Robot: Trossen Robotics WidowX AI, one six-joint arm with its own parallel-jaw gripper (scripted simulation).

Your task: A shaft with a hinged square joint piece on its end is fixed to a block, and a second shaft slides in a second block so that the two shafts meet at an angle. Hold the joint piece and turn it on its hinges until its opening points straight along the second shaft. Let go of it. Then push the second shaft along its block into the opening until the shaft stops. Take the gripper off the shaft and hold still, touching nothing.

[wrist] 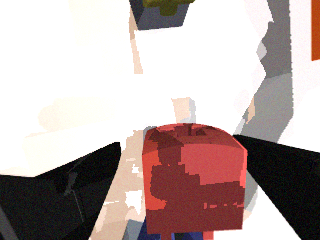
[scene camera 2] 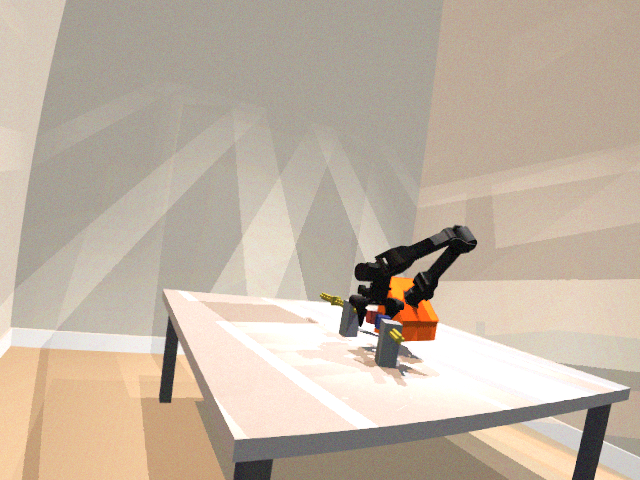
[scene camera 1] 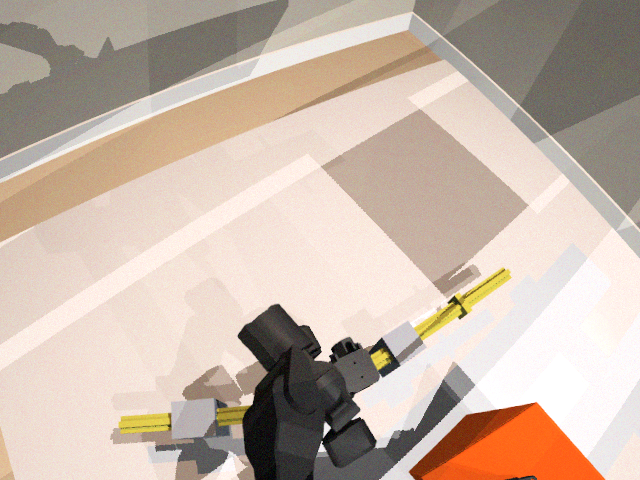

Labels:
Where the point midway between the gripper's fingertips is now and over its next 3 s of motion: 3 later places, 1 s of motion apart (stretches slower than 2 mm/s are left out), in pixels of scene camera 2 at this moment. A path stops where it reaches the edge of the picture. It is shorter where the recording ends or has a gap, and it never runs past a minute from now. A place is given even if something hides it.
My gripper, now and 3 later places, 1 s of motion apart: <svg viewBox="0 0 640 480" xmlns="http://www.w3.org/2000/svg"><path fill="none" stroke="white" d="M372 327L372 314L376 289L366 286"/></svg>

